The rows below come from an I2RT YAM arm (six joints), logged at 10 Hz.
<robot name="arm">
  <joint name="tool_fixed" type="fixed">
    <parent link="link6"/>
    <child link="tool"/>
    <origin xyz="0 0 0" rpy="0 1.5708 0"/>
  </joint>
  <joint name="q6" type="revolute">
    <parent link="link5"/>
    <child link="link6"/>
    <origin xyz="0.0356 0 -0.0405"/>
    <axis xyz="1 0 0"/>
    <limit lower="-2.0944" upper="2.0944"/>
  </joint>
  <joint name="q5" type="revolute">
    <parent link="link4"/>
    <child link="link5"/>
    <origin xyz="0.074 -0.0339 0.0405"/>
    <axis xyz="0 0 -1"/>
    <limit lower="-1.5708" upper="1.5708"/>
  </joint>
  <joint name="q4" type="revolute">
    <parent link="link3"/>
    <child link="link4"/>
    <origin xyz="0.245 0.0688 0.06"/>
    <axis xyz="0 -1 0"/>
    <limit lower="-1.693" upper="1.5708"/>
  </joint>
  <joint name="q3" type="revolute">
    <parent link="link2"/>
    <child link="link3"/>
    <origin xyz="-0.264 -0.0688 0"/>
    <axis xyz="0 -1 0"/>
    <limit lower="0" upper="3.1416"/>
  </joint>
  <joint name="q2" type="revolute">
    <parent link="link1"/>
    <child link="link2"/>
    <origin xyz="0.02 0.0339 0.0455"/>
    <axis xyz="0 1 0"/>
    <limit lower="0" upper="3.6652"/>
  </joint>
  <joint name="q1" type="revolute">
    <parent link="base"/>
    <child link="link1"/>
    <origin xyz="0 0 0.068"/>
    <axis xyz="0 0 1"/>
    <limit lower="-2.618" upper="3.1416"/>
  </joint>
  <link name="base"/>
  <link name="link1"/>
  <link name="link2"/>
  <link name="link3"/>
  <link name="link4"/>
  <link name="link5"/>
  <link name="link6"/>
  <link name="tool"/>
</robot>
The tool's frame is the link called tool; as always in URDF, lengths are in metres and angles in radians.
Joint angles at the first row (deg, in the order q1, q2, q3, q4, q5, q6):
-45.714, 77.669, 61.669, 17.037, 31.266, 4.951
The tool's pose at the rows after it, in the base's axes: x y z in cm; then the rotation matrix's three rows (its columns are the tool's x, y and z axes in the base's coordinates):
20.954 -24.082 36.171; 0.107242 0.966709 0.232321; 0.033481 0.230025 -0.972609; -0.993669 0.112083 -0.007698
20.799 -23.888 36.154; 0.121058 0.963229 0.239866; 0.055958 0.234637 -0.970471; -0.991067 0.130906 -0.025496
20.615 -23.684 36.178; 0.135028 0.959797 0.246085; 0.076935 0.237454 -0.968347; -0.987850 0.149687 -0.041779
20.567 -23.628 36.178; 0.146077 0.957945 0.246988; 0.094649 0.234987 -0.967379; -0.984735 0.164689 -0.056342
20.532 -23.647 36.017; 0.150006 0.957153 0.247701; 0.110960 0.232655 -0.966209; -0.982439 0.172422 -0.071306
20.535 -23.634 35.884; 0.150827 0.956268 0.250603; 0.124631 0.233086 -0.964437; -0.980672 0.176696 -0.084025
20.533 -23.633 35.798; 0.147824 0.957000 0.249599; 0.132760 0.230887 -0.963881; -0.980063 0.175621 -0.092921
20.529 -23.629 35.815; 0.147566 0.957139 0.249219; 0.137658 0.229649 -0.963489; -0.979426 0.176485 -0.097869
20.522 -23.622 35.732; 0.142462 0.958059 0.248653; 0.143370 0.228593 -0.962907; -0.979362 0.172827 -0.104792
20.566 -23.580 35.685; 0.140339 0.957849 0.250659; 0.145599 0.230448 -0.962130; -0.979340 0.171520 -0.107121
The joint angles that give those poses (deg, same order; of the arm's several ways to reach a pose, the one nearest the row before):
-45.693, 77.319, 61.647, 15.158, 30.872, 6.699
-45.692, 76.729, 61.647, 13.388, 30.413, 8.382
-45.713, 76.095, 61.669, 11.661, 29.999, 10.000
-45.713, 75.943, 61.955, 10.261, 29.912, 11.355
-45.801, 75.942, 61.998, 9.234, 29.737, 12.295
-45.802, 75.941, 62.040, 8.360, 29.517, 12.950
-45.801, 75.963, 62.105, 7.727, 29.540, 13.191
-45.801, 75.965, 62.281, 7.225, 29.540, 13.409
-45.802, 75.964, 62.282, 6.765, 29.539, 13.431
-45.692, 75.964, 62.239, 6.655, 29.518, 13.431

